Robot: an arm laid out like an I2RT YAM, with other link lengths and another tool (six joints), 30 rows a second.
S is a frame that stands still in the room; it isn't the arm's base.
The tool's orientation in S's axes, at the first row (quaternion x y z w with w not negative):
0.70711, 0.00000, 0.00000, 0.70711
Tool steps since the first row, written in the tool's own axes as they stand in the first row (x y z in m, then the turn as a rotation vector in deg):
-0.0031, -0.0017, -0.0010, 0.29, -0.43, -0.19
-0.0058, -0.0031, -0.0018, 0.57, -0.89, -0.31
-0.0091, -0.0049, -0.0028, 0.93, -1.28, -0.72
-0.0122, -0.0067, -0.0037, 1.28, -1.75, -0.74
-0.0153, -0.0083, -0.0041, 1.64, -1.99, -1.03
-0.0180, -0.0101, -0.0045, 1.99, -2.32, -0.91
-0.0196, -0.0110, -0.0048, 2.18, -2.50, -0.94
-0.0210, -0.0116, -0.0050, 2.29, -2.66, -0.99
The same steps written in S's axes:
-0.0031, 0.0010, -0.0017, 0.29, 0.19, -0.43
-0.0058, 0.0018, -0.0031, 0.57, 0.31, -0.89
-0.0091, 0.0028, -0.0049, 0.93, 0.72, -1.28
-0.0122, 0.0037, -0.0067, 1.28, 0.74, -1.75
-0.0153, 0.0041, -0.0083, 1.64, 1.03, -1.99
-0.0180, 0.0045, -0.0101, 1.99, 0.91, -2.32
-0.0196, 0.0048, -0.0110, 2.18, 0.94, -2.50
-0.0210, 0.0050, -0.0116, 2.29, 0.99, -2.66

